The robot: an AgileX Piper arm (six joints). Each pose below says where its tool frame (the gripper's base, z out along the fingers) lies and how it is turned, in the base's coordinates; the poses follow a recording.
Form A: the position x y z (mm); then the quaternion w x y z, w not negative.
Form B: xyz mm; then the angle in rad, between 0 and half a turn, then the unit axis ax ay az. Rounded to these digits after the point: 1 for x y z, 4 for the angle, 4 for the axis.
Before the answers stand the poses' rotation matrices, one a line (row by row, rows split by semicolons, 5 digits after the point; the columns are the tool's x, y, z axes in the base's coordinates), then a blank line. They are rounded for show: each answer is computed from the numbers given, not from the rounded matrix.
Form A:
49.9 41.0 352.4 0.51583 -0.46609 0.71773 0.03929
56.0 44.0 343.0 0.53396 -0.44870 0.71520 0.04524
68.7 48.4 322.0 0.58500 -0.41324 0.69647 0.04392
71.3 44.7 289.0 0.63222 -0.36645 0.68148 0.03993
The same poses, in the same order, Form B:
-0.03336 -0.70959 0.70383; -0.62852 0.56243 0.53725; -0.77708 -0.42445 -0.46475
-0.02711 -0.69013 0.72318; -0.59351 0.59324 0.54389; -0.80437 -0.41446 -0.42568
0.02599 -0.62701 0.77858; -0.52424 0.65460 0.54467; -0.85118 -0.42232 -0.31169
0.06798 -0.54995 0.83243; -0.44897 0.72824 0.51778; -0.89096 -0.40893 -0.19740

49.9 41.0 352.4 2.0576 -0.5441 0.8378 0.0459
56.0 44.0 343.0 2.0150 -0.5307 0.8459 0.0535
68.7 48.4 322.0 1.8918 -0.5095 0.8587 0.0542
71.3 44.7 289.0 1.7728 -0.4730 0.8796 0.0515

